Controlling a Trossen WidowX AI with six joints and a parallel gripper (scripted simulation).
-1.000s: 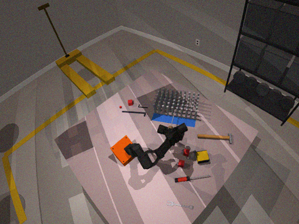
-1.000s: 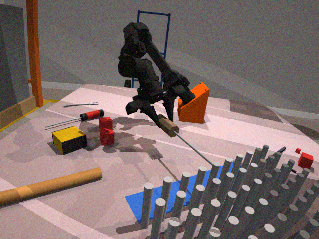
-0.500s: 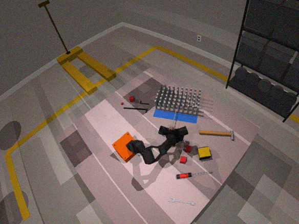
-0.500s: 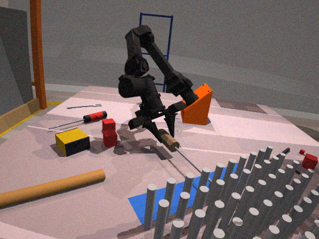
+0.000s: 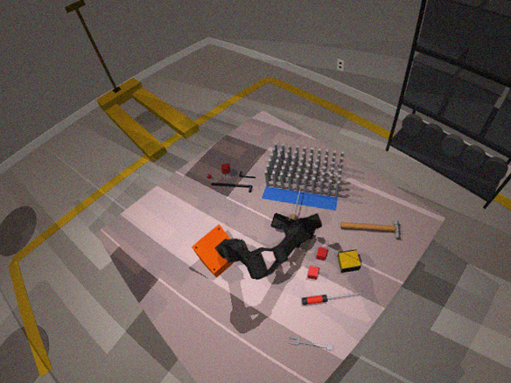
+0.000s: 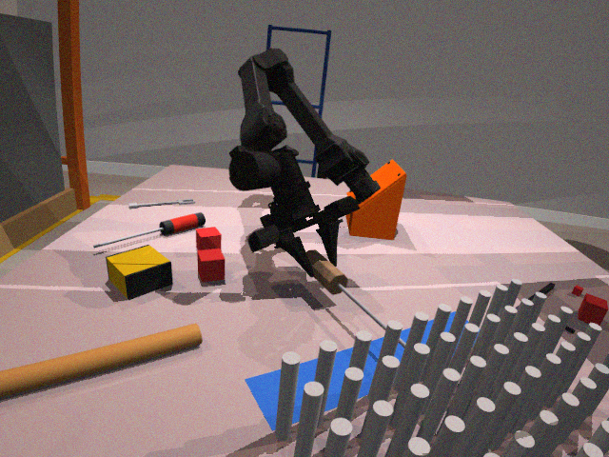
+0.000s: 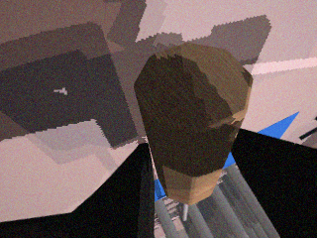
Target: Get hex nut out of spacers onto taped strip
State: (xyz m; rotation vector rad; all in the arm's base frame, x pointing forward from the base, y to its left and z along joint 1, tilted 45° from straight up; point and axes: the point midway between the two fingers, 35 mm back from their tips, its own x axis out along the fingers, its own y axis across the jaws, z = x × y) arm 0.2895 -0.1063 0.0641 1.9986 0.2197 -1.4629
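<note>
Right now my gripper tip is 16 cm short of the blue taped strip, 9 cm to the right of it and 4 cm above it. The rest, counted from my gripper tip: grey wrench 33 cm behind, 41 cm to the right, 4 cm below; yellow-black box 3 cm ahead, 30 cm to the right, 2 cm below; wooden-handled pick 9 cm ahead, 5 cm to the left, 1 cm below.
</note>
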